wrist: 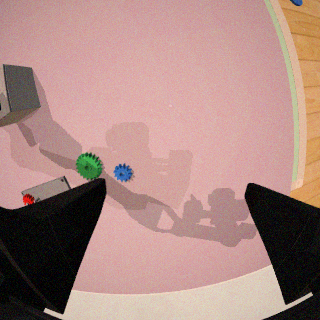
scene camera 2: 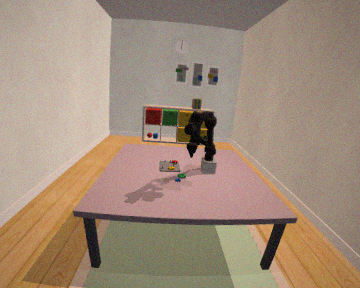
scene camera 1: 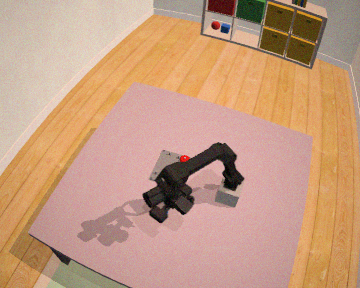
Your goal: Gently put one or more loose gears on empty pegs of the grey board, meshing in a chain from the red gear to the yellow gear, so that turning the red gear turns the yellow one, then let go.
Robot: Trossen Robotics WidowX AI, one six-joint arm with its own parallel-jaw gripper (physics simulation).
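The green gear and the smaller blue gear lie loose on the pink table, side by side with a small gap. The grey board carries the red gear and the yellow gear. In scene camera 1 the arm covers part of the board, and the yellow, green and blue gears do not show. My gripper is wide open and empty, high above the table. In the wrist view its left finger hides part of the board.
The arm's grey base block stands on the pink table, to the right of the board in both scene views. Arm shadows fall across the table. A shelf unit stands on the floor beyond the table.
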